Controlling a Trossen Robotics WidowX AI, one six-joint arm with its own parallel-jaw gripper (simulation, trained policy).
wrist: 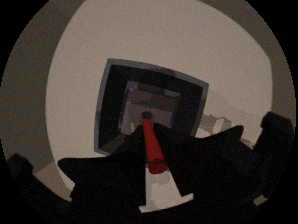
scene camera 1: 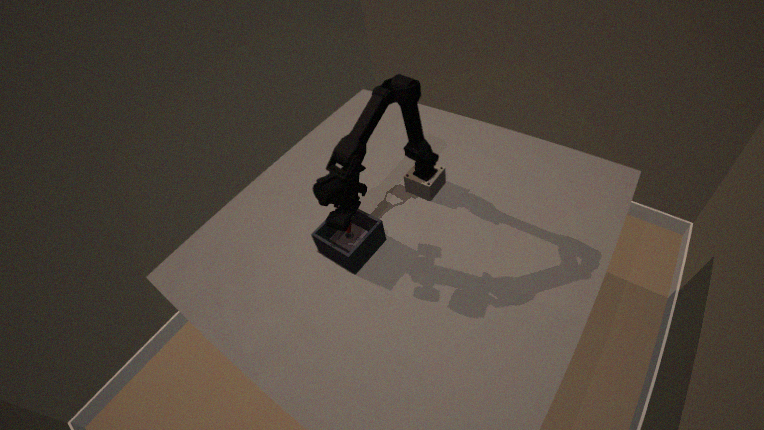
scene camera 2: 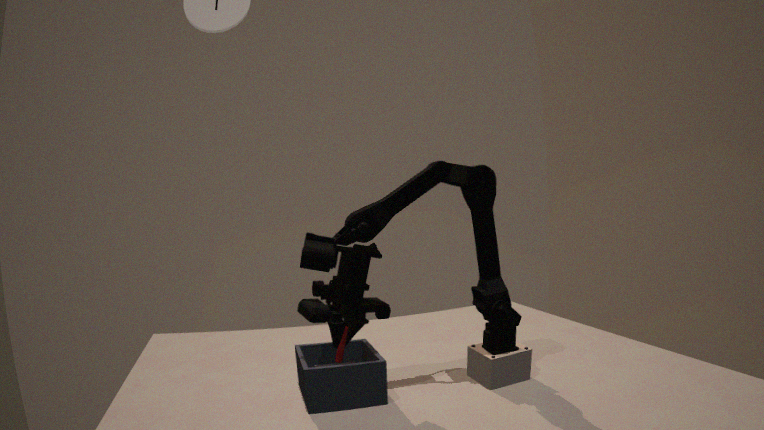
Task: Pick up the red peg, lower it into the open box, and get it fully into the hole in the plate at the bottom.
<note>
I see my gripper (scene camera 2: 338,347), a red peg (wrist: 157,164), a dark blue box (scene camera 2: 363,384) and a grey plate (wrist: 138,103).
The dark blue box also shows in the wrist view (wrist: 119,76) and in scene camera 1 (scene camera 1: 353,261). My gripper also shows in the wrist view (wrist: 148,127) and in scene camera 1 (scene camera 1: 346,224).
</note>
